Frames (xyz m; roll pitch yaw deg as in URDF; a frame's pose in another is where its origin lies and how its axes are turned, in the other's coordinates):
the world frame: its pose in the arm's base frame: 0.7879 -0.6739 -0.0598 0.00 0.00 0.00
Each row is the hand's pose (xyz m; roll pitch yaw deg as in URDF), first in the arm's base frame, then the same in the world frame.
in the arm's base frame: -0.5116 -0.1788 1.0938 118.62 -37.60 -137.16
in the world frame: -1.2995 0.4951 1.1536 118.62 -37.60 -137.16
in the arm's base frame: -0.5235 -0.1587 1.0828 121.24 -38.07 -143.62
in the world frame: -1.3114 0.5152 1.1426 121.24 -38.07 -143.62
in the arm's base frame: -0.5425 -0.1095 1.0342 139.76 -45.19 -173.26
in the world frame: -1.3304 0.5644 1.0940 139.76 -45.19 -173.26
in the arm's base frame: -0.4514 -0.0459 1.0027 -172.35 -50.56 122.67
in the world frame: -1.2393 0.6280 1.0625 -172.35 -50.56 122.67
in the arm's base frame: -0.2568 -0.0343 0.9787 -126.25 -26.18 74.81
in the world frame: -1.0447 0.6396 1.0385 -126.25 -26.18 74.81
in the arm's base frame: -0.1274 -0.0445 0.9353 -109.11 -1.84 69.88
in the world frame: -0.9153 0.6294 0.9951 -109.11 -1.84 69.88
